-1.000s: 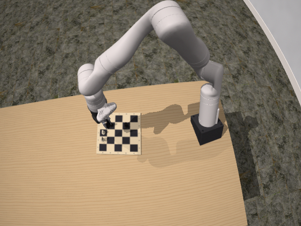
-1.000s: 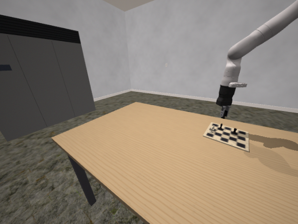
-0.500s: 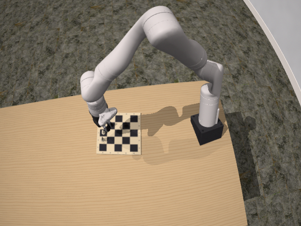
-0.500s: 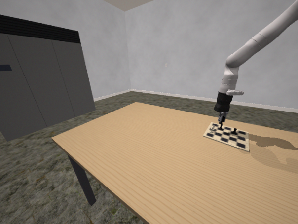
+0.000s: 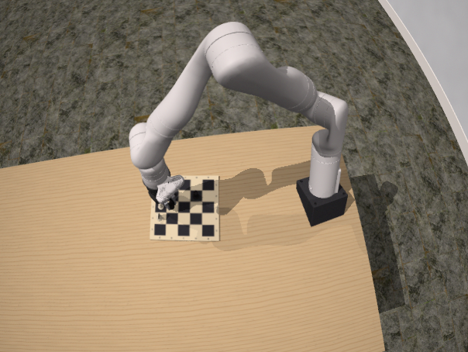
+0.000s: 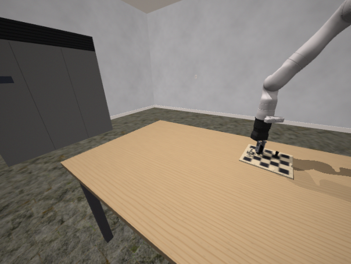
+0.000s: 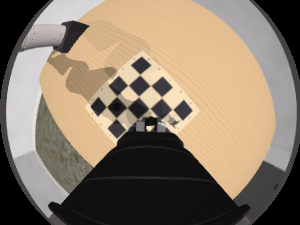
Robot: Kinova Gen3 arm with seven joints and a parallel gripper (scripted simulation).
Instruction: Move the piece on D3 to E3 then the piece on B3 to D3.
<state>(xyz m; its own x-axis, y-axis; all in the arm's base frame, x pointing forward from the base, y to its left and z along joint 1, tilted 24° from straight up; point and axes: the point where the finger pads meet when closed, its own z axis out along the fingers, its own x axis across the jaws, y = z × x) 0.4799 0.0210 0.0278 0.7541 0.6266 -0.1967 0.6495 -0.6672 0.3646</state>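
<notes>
Right now my hand is 40 mm past the chessboard and 40 mm above it. The rest, counted from my hand: light piece: 40 mm ahead, 30 mm to the left, 30 mm below.
</notes>
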